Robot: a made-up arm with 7 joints.
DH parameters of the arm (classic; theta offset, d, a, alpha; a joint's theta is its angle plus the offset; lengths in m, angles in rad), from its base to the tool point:
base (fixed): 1.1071 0 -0.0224 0
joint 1: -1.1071 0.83 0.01 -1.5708
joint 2: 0 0.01 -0.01 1.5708
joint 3: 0 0.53 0.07 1.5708
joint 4: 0 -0.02 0.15 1.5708
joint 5: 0 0.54 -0.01 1.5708
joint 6: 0 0.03 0.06 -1.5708
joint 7: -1.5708 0 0.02 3.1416
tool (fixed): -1.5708 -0.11 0 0
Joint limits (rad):
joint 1: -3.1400..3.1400
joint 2: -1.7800..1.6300
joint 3: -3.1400..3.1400
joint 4: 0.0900..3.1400
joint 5: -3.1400..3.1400
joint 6: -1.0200..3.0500
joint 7: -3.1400..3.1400
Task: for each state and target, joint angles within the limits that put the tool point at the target. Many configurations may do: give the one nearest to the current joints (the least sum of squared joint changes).
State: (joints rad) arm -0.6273 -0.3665 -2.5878 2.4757 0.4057 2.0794 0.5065
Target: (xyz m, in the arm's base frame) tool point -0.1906 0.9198 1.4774
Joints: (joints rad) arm -1.5541 -0.7595 -2.8870 2.7015 0.4524 1.4437 0.5981
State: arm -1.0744 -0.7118 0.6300 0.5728 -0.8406 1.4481 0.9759
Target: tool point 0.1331 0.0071 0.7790
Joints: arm -0.7760 -0.1020 0.9219 0.0900 -0.4180 1.7784 0.9165
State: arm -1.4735 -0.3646 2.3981 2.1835 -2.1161 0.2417 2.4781
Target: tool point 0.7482 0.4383 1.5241
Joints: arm -2.0031 -0.4446 2.1577 2.0458 -2.1242 0.3211 2.4746
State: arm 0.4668 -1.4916 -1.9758 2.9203 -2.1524 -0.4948 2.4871
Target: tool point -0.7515 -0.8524 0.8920
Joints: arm 0.6485 -1.5198 -1.9820 2.7950 -2.1858 -0.6356 2.4711
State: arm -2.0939 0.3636 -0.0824 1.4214 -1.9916 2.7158 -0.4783
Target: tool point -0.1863 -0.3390 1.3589
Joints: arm -1.9897 -0.3230 0.0616 0.9833 -1.8436 2.9253 -0.4893
